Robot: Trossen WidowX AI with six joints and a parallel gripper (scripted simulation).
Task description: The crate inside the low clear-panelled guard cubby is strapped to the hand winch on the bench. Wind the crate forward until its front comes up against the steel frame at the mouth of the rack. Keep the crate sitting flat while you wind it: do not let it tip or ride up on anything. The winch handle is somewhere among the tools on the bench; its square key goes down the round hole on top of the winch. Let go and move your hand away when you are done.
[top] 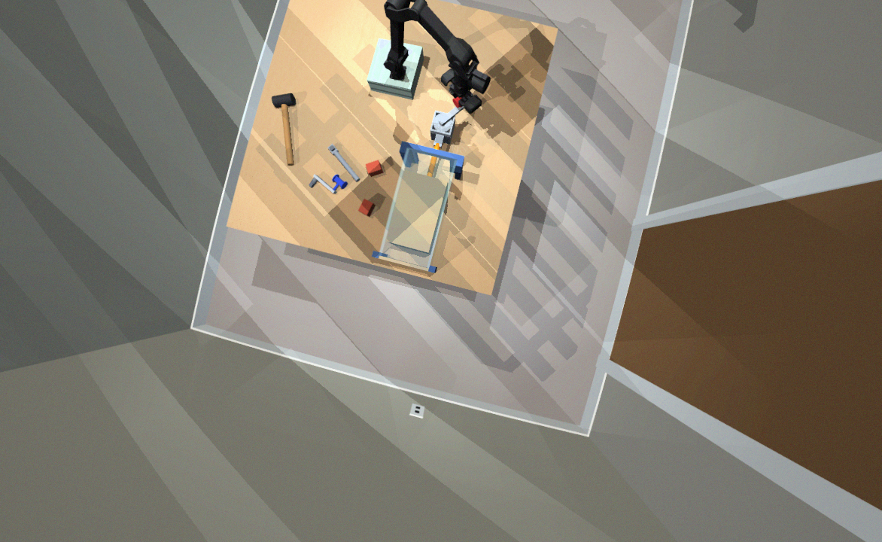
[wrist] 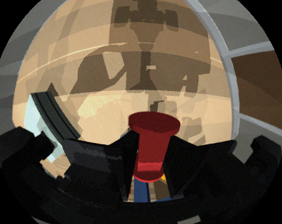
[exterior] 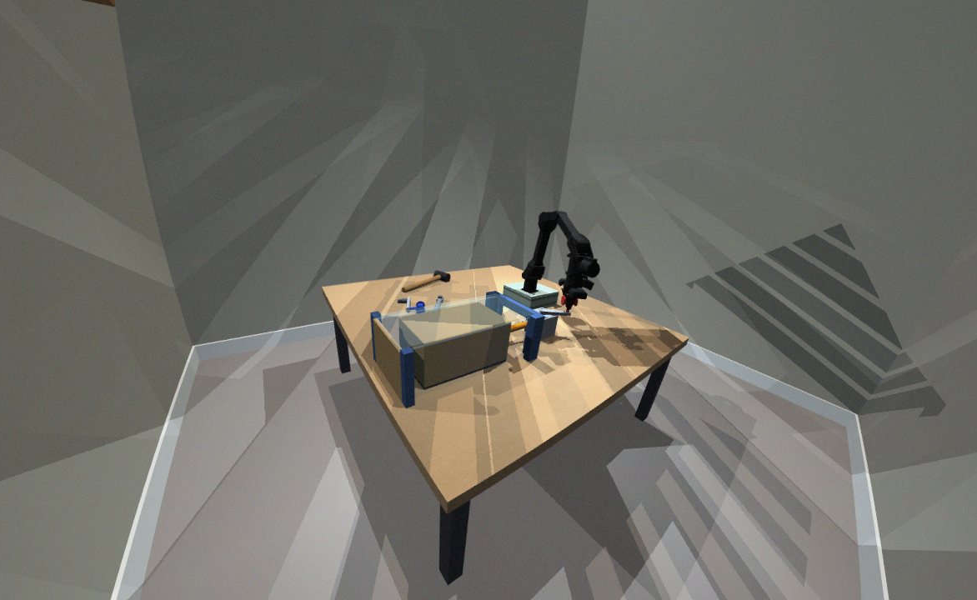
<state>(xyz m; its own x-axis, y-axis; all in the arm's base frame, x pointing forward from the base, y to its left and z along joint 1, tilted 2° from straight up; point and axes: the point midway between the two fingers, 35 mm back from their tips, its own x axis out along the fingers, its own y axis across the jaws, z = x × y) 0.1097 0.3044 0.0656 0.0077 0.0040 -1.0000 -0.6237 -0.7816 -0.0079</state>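
Right now the winch handle is 3 cm ahead of my gripper tip, 2 cm to the right of it and 1 cm below it. From my gripper tip the other things lie so: orange strap: 15 cm ahead, 6 cm to the right, 5 cm below; then red knob: 2 cm above; then grey winch: 6 cm ahead, 7 cm to the right, 8 cm below.
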